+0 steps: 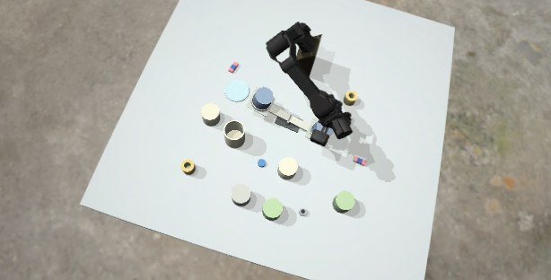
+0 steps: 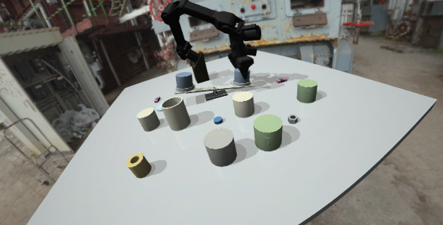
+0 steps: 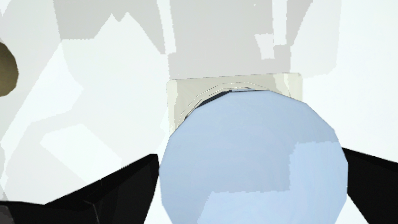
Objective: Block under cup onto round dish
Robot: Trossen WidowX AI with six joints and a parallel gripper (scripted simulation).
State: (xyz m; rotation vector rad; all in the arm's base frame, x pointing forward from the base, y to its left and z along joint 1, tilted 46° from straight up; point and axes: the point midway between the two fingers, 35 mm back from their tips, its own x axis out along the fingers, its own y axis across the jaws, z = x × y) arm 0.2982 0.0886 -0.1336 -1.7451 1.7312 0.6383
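Right now my gripper tip is 2 cm above the mint-green block. The rest, counted from my gripper tip: small balance: 1 cm behind, 14 cm to the right, 4 cm below; then blue disc: 19 cm ahead, 18 cm to the right, 6 cm below; then black ring: 32 cm ahead, 3 cm to the left, 5 cm below.
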